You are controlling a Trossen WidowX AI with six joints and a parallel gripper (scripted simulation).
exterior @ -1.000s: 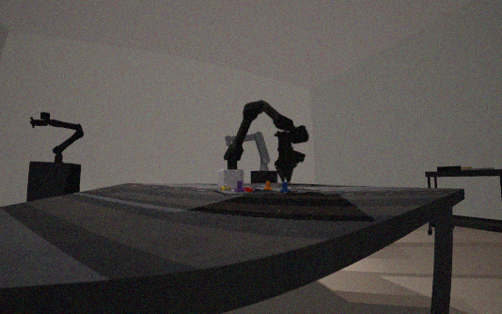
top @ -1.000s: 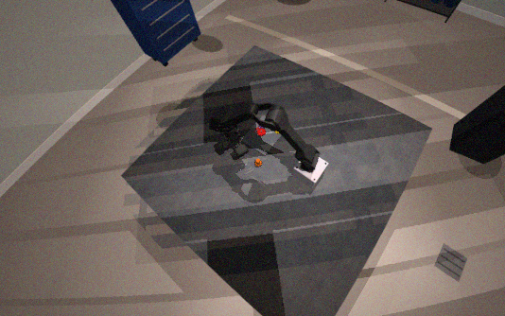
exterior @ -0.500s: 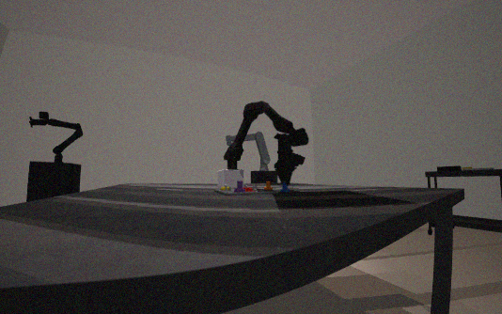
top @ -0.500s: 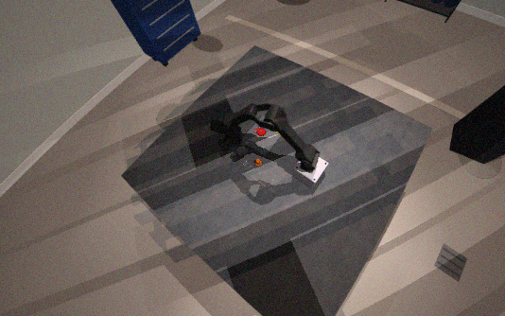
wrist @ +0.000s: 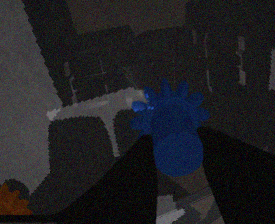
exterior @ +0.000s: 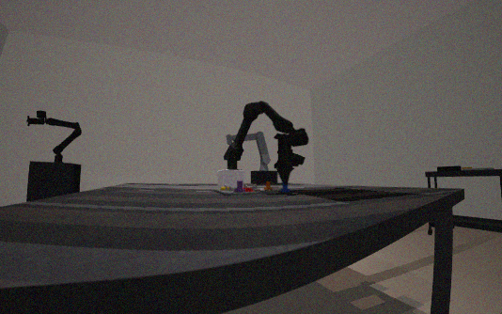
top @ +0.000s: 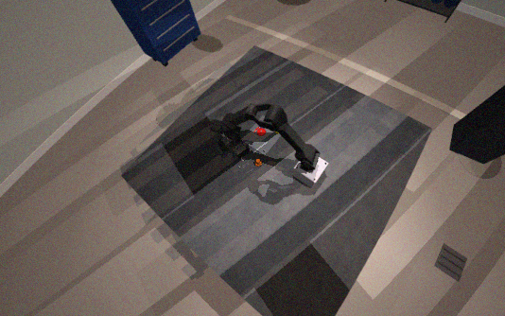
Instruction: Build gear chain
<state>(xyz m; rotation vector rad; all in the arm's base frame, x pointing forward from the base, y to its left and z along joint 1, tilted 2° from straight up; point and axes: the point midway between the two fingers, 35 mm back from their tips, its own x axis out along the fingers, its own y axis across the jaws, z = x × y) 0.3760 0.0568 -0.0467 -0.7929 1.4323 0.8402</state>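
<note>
The purple gear is 40 mm behind my gripper tip and 200 mm to the right of it. Round my gripper tip: orange gear 130 mm behind, 20 mm to the left, 10 mm below; blue gear 10 mm below; red arrow 20 mm behind, 160 mm to the right, 20 mm below.
</note>
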